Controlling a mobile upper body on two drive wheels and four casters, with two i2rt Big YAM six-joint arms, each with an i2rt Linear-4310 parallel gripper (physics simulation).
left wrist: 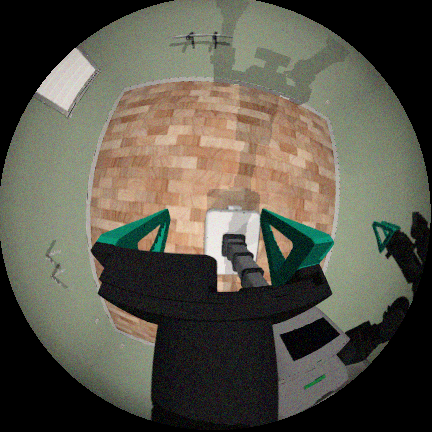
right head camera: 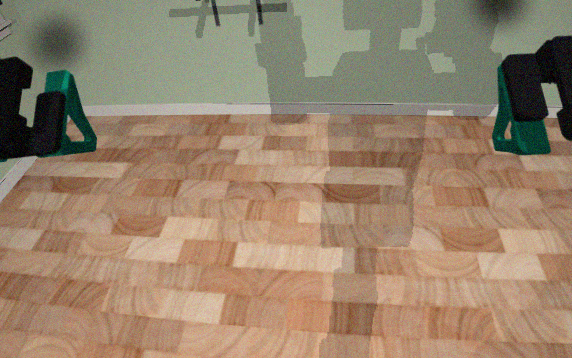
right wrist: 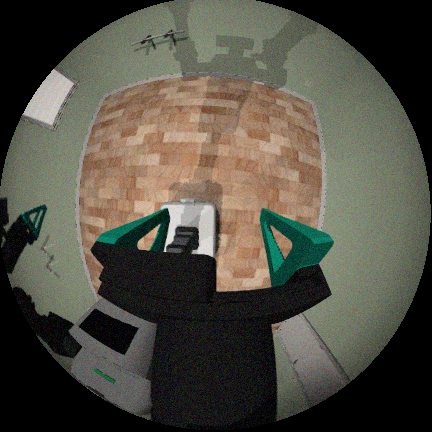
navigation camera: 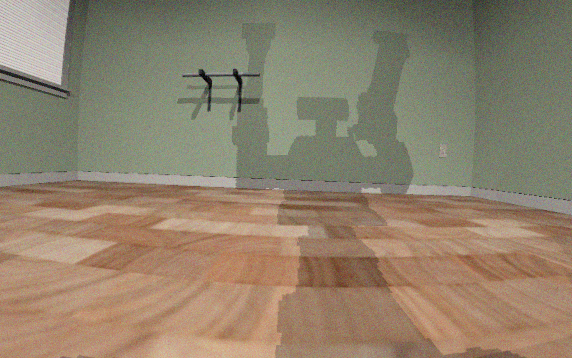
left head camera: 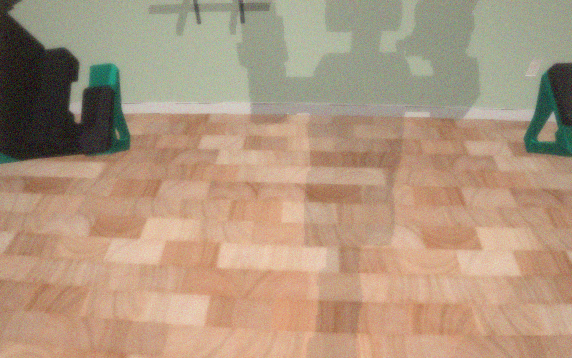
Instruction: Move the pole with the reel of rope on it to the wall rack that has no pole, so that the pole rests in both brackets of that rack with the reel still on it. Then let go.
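Places are measured from the left arm's base along level axes (x ahead, y left, z up), in centimetres.
Pixels of known places: left gripper, between the fingertips: (left wrist: 214, 213) (right head camera: 49, 149) (right wrist: 42, 206) (left head camera: 76, 147); right gripper, between the fingertips: (left wrist: 377, 222) (right head camera: 550, 140) (right wrist: 214, 212).
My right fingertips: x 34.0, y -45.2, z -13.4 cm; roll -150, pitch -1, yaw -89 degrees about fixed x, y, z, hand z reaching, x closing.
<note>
Behind a point stands the place of what it marks.
The pole with the reel of rope does not show in these views. A wall rack (navigation camera: 209, 95) @(y 32.4, x 228.6, z -63.0 cm) (left head camera: 198, 12) @(y 31.5, x 228.7, z -69.9 cm) (right head camera: 216, 12) @(y 31.6, x 228.5, z -68.4 cm) on the wall ahead holds a bare dark pole (navigation camera: 220, 75) @(y 19.9, x 211.7, z -51.6 cm) (left wrist: 205, 35) @(y 15.5, x 211.5, z -50.2 cm) across both brackets. Another wall rack (left wrist: 56, 267) @(y 186.4, x -43.2, z -65.0 cm) (right wrist: 49, 257) @(y 186.2, x -40.4, z -64.0 cm) is small at the left edge of both wrist views; its two brackets show and I see no pole in them. My left gripper (left wrist: 214, 213) @(y -0.2, x 34.6, z -13.1 cm) (right wrist: 42, 206) @(y -0.2, x 34.6, z -13.1 cm) and my right gripper (right wrist: 214, 212) @(y -45.2, x 34.0, z -13.4 cm) (left wrist: 377, 222) @(y -45.2, x 34.0, z -13.4 cm) are open and empty, with green fingers wide apart, above the floor and far from both racks.
A window (navigation camera: 35, 40) @(y 169.4, x 192.2, z -27.1 cm) (left wrist: 68, 82) (right wrist: 51, 100) is on the wall at the left. A door (right wrist: 312, 357) @(y -181.6, x -158.3, z -33.8 cm) shows at the lower right of the right wrist view. A wall outlet (navigation camera: 442, 151) @(y -174.7, x 213.4, z -101.4 cm) is low on the wall ahead. My shadow falls across floor and wall.
</note>
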